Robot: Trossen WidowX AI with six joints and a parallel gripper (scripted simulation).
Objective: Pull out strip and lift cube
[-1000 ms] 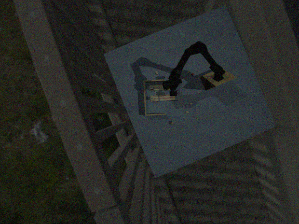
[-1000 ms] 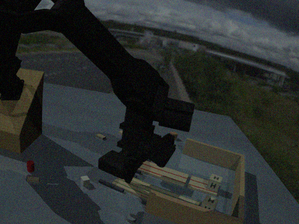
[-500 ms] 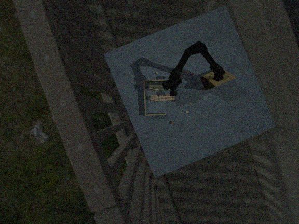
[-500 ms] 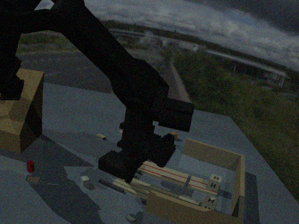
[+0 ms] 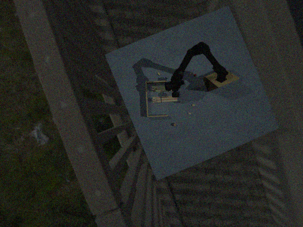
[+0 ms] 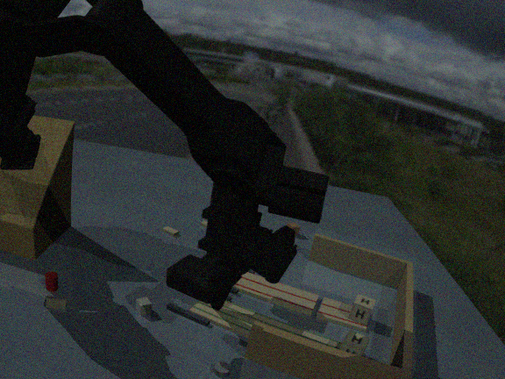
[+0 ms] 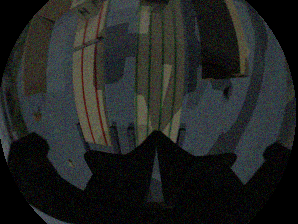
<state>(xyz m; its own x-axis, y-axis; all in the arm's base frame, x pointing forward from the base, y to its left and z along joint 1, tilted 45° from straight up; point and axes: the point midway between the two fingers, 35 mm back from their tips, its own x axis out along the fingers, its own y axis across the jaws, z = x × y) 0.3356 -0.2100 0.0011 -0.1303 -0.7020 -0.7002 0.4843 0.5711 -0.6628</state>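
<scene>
My gripper tip is now 10 cm past the white cube and 2 cm to the left of it. Round my gripper tip: red cylinder 24 cm behind, 1 cm to the right, 1 cm above.
</scene>
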